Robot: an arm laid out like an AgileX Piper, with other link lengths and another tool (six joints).
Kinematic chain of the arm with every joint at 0, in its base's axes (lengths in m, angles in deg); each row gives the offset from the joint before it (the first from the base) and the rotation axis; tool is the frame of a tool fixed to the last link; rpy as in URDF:
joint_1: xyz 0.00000 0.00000 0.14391 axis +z
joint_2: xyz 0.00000 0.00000 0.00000 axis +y
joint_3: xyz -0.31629 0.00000 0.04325 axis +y
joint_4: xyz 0.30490 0.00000 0.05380 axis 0.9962 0 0.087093
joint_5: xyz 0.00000 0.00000 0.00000 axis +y
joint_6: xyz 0.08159 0.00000 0.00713 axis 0.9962 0 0.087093
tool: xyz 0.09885 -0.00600 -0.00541 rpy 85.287 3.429 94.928
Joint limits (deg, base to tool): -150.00..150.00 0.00..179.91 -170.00..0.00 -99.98..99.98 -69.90..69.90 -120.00..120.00
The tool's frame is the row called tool.
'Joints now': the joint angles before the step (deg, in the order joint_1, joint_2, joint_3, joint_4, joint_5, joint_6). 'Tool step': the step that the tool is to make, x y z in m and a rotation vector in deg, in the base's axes. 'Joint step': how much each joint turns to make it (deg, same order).
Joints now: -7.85, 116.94, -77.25, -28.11, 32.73, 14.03
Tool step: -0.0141, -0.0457, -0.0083, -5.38, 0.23, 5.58
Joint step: -5.11, -0.66, 4.21, -6.42, -6.48, -4.86
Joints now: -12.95, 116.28, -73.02, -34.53, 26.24, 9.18
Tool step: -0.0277, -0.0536, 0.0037, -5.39, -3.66, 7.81
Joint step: -8.28, -3.70, 7.95, -9.18, -13.27, -4.67
